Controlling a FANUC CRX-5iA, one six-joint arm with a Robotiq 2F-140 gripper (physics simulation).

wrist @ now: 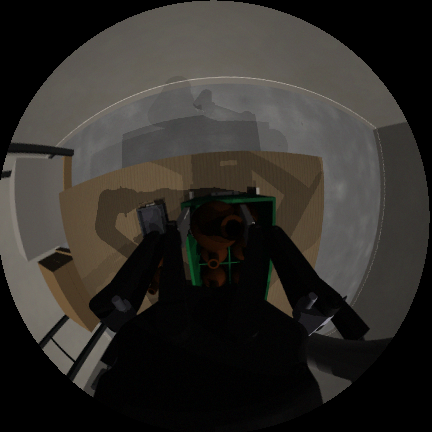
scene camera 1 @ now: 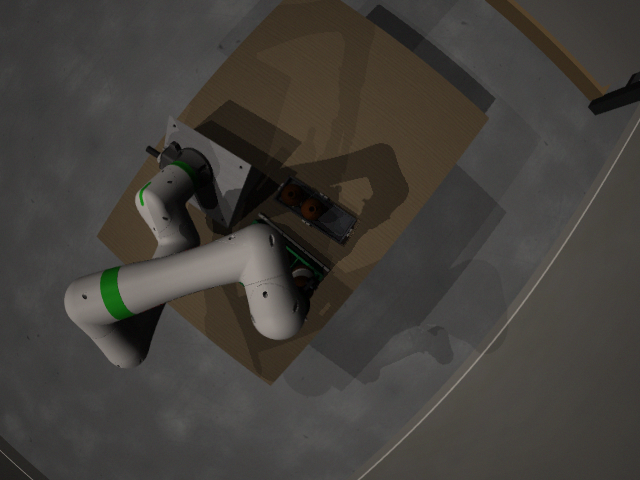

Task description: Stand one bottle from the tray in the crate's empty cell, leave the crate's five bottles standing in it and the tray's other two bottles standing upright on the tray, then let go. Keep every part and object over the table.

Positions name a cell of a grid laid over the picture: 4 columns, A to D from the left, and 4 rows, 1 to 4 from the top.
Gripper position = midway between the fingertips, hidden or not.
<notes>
In view: my gripper (wrist: B2) and a brown bottle (wrist: B3).
</notes>
